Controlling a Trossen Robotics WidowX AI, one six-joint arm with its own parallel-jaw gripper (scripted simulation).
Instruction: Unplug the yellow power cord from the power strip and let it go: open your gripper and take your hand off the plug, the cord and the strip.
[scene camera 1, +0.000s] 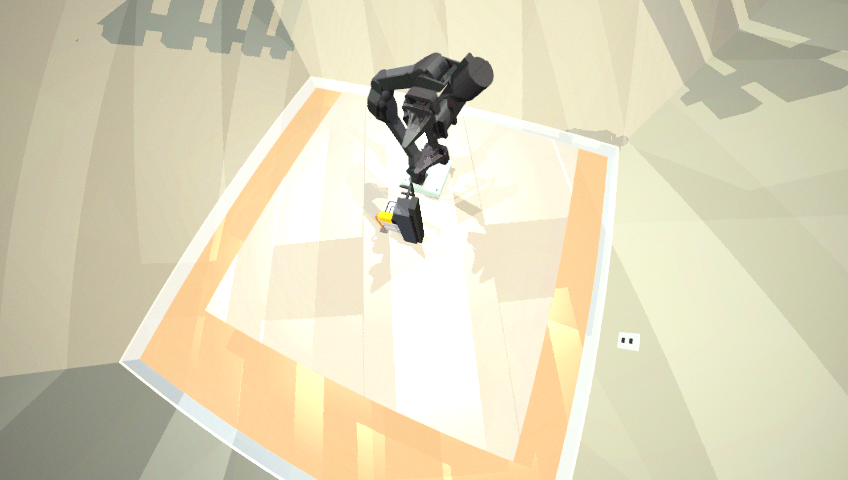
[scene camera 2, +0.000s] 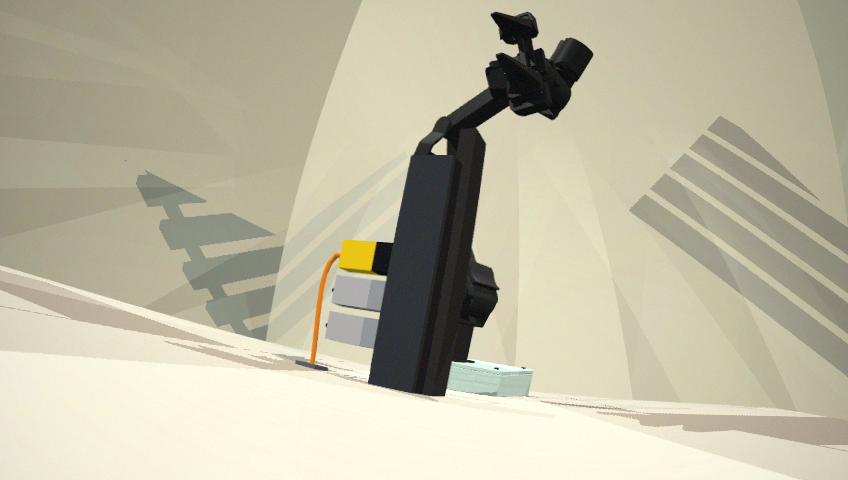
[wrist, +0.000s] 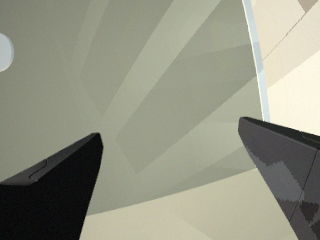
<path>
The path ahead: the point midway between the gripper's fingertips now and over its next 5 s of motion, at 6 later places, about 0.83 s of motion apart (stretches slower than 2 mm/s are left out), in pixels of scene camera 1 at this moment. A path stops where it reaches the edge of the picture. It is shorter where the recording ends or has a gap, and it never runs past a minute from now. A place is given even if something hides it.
My gripper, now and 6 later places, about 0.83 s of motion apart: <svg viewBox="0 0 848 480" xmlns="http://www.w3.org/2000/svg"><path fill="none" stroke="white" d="M410 161L383 217L371 212L379 214L383 215L377 214L363 210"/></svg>
</path>
